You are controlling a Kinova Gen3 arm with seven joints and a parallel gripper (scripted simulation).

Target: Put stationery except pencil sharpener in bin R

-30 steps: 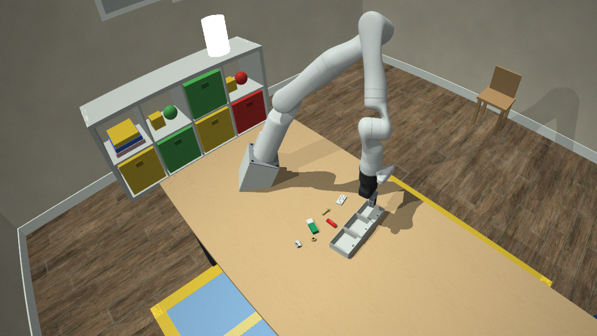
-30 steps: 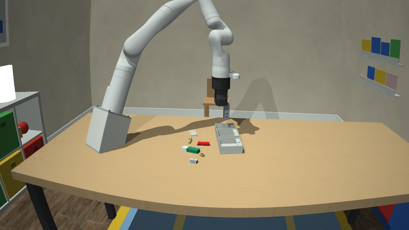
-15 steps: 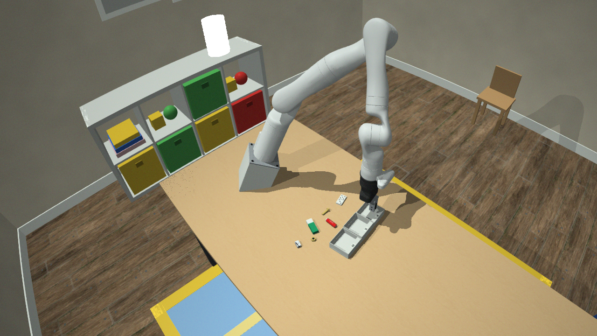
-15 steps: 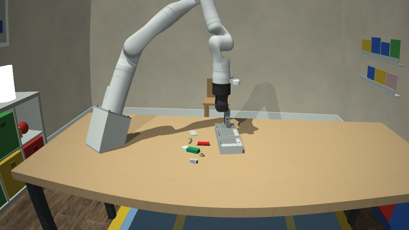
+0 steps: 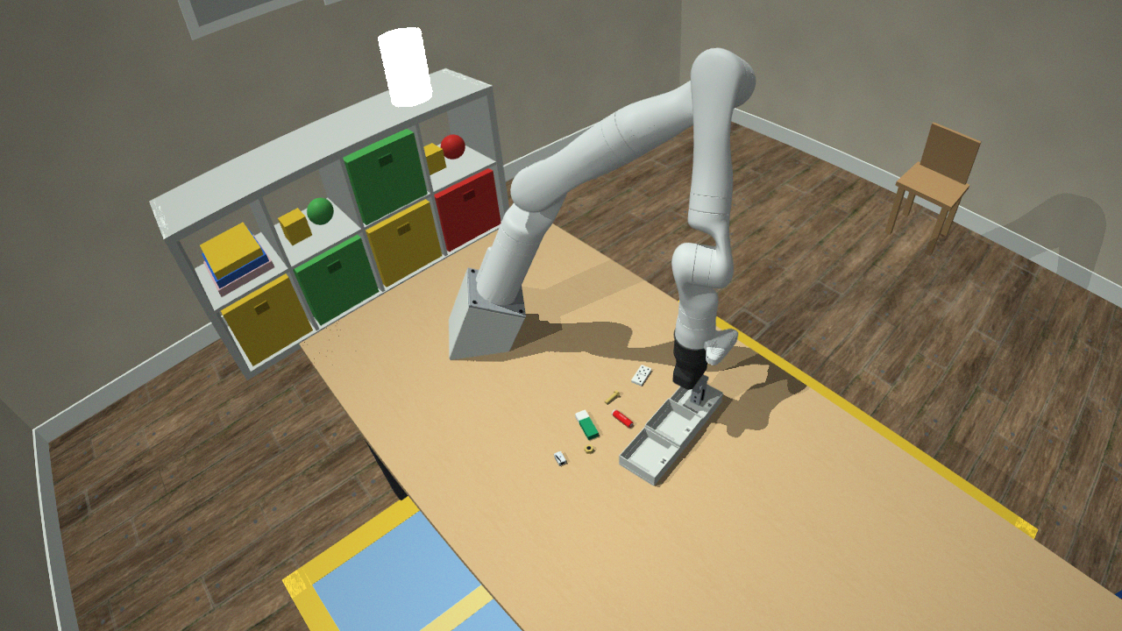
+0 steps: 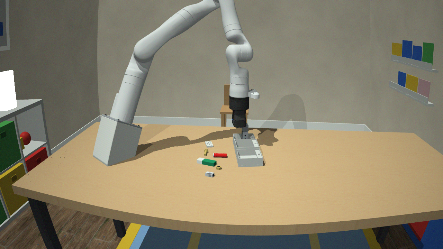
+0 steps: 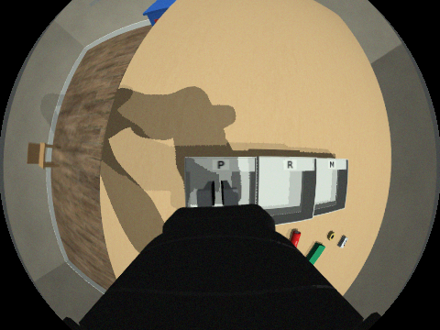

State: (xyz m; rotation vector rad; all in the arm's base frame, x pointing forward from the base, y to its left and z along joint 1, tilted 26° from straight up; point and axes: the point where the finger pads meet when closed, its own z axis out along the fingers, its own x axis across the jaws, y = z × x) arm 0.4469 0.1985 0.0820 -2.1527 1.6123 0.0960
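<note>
Now: hand 10 cm past the green eraser, 21 cm to the left of it and 3 cm above it. The rest, counted from my hand: tray (2 cm ahead, 8 cm to the right, 2 cm below); red cylinder (6 cm behind, 15 cm to the right, 3 cm below); white domino (13 cm behind, 4 cm to the right, 3 cm below).
</note>
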